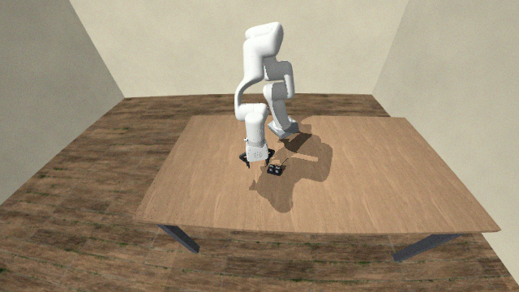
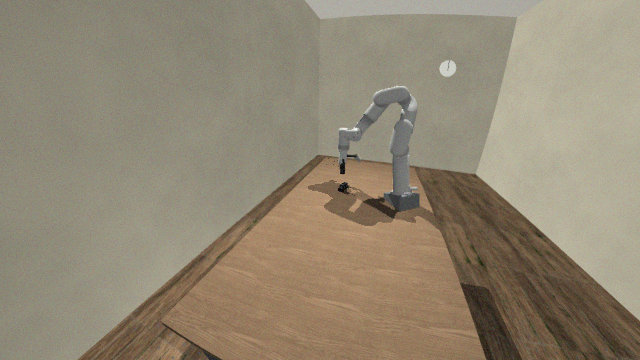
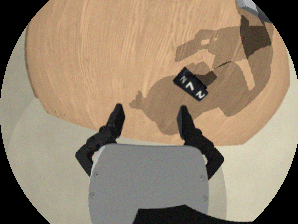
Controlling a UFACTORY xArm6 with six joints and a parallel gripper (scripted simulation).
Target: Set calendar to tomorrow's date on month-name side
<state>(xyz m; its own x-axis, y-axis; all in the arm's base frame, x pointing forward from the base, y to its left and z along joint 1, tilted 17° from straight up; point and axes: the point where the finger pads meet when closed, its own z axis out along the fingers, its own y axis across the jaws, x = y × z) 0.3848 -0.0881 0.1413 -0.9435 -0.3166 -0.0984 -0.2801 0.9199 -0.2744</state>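
Now: the calendar cube 100 mm to the left of my hand, 80 mm below it and 30 mm behind it.
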